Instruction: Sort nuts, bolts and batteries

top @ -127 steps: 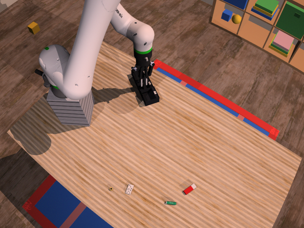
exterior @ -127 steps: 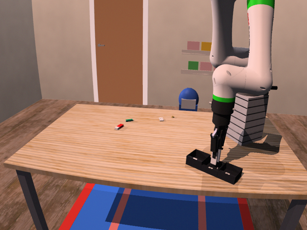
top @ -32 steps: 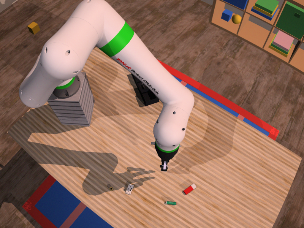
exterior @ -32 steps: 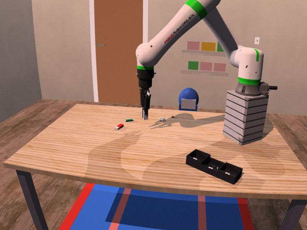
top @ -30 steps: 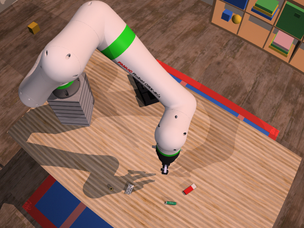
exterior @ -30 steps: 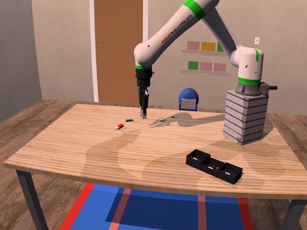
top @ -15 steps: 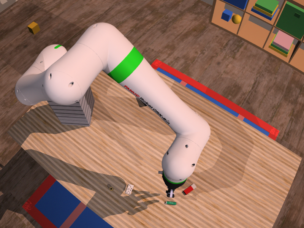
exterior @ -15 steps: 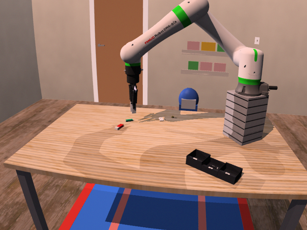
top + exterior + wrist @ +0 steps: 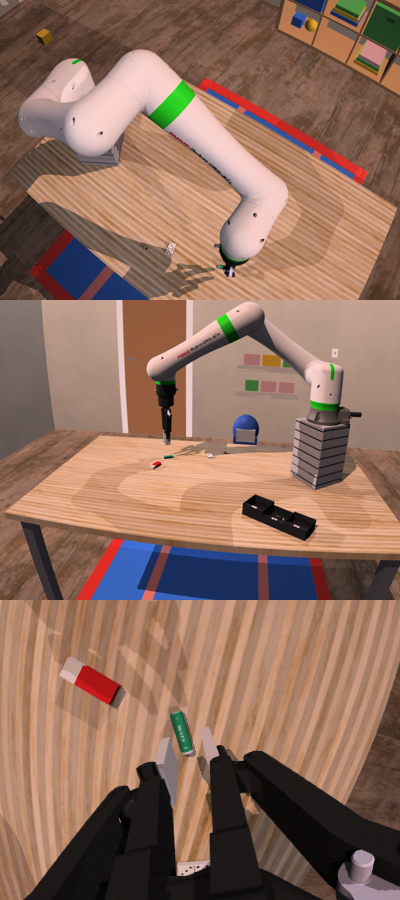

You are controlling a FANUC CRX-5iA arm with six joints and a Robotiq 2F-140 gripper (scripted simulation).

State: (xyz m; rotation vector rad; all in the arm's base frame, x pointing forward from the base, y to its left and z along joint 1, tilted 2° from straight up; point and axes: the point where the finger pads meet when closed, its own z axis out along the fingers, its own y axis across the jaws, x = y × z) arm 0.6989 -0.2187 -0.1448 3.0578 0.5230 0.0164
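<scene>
My gripper is now 100 mm above the green battery, 10 mm to the right of it and 10 mm past it. Also, from my hand: white domino 220 mm behind, 100 mm below, 20 mm to the right; red-and-white block 120 mm to the left, 100 mm below, 50 mm ahead; brass nut 300 mm behind, 100 mm below, 70 mm to the right.
</scene>
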